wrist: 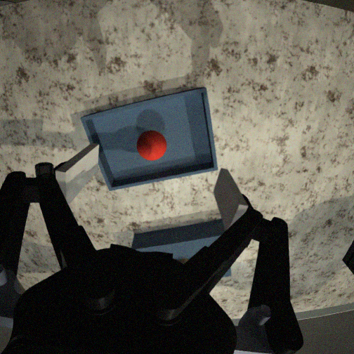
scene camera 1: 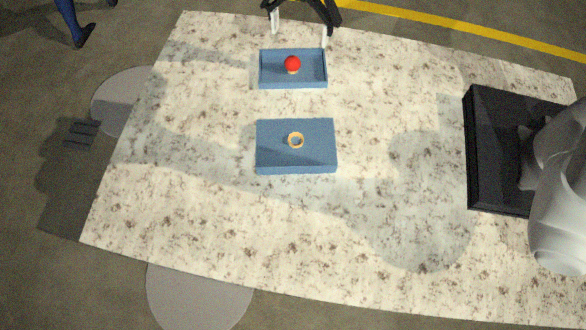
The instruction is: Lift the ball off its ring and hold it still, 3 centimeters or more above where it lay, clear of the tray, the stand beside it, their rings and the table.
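Frame: origin at the arm's base, x up, y left, z back, level; millimetres.
Where they show: gripper, fingertip midpoint: (scene camera 1: pixel 299 37); arm's base at its link origin: (scene camera 1: pixel 544 163).
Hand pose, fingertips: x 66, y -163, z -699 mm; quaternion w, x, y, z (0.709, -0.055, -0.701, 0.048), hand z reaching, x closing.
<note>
Things, the pixels of their top centre, and the offset from my fingertips. "*": a spot on its surface instead. Level surfaces: height alone.
- red ball at its top centre: (scene camera 1: pixel 292 57) dx -77, dy +6, dz -18 mm
- blue tray at its top centre: (scene camera 1: pixel 292 64) dx -105, dy +6, dz -18 mm
- tan ring at a spot on its surface: (scene camera 1: pixel 296 133) * dx -77, dy +238, dz +49 mm
- speckled table at its surface level: dx -133 mm
The red ball (scene camera 1: pixel 292 63) (wrist: pixel 151 145) sits on its ring (scene camera 1: pixel 292 72) inside the blue tray (scene camera 1: pixel 293 85) (wrist: pixel 175 112). In the wrist view the ball hides its ring. The blue stand (scene camera 1: pixel 270 132) (wrist: pixel 175 233) bears a tan ring (scene camera 1: pixel 296 133) with no ball on it; the gripper's body partly hides the stand in the wrist view. My gripper (scene camera 1: pixel 299 34) (wrist: pixel 158 168) is open and empty, above and apart from the ball. In the wrist view its fingertips are on either side of the tray, with the ball slightly beyond the line between them.
The speckled table (scene camera 1: pixel 200 220) (wrist: pixel 280 100) lies under the tray and stand. A black base block (scene camera 1: pixel 495 150) and the pale robot arm (scene camera 1: pixel 560 215) are at the right in the scene view. Part of a person's leg (scene camera 1: pixel 70 20) shows beyond the table at the upper left.
</note>
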